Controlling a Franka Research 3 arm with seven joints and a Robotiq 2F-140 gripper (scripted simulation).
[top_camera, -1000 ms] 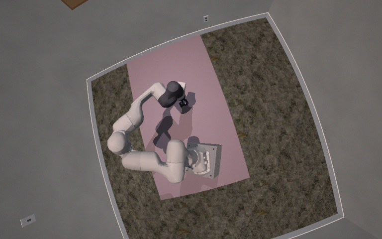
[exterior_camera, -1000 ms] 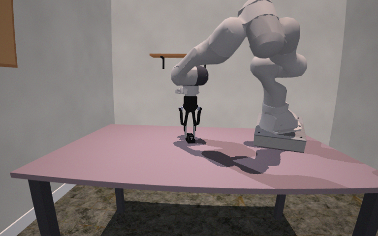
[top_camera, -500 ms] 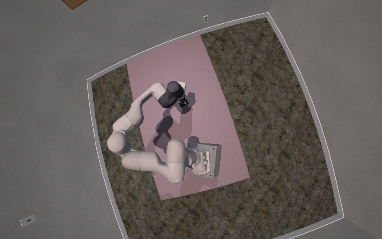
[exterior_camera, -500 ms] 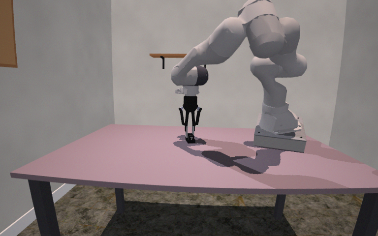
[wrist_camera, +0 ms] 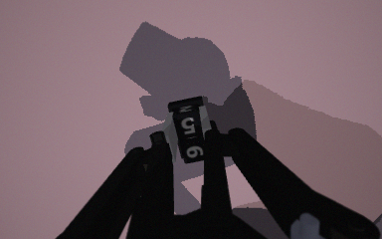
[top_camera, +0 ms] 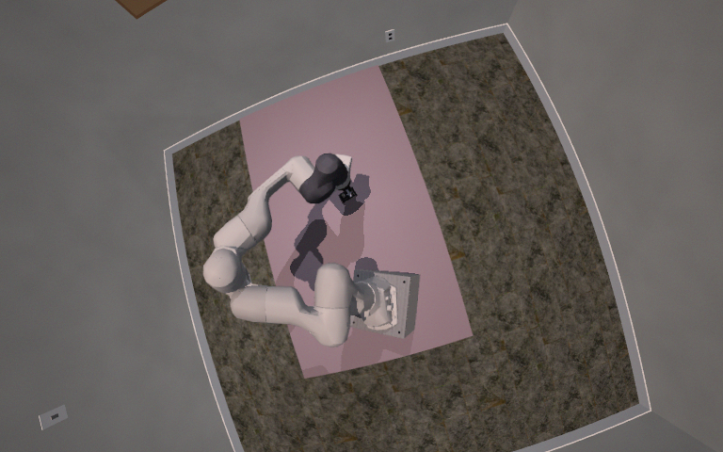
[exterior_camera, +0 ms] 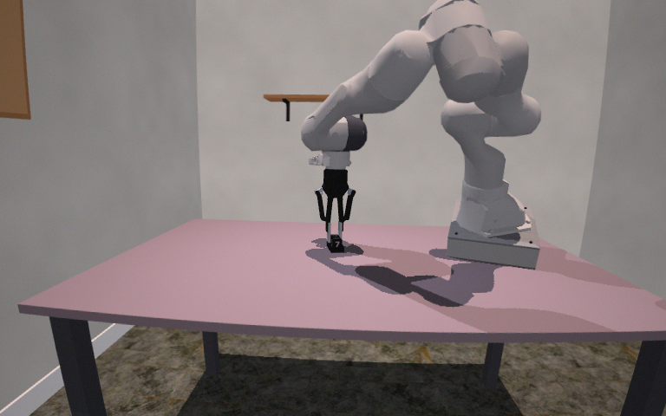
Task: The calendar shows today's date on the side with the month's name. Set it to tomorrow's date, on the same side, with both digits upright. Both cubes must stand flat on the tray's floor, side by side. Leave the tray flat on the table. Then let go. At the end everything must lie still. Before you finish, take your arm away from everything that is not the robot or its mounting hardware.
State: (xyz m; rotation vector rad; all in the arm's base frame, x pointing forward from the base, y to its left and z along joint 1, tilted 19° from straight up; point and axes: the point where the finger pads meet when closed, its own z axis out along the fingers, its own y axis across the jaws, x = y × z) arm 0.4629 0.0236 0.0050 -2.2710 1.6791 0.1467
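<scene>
Now: hand 4 cm above the black calendar tray, 2 cm to the right of it and 1 cm past it. Round my hand: black digit cube: 3 cm below.
</scene>
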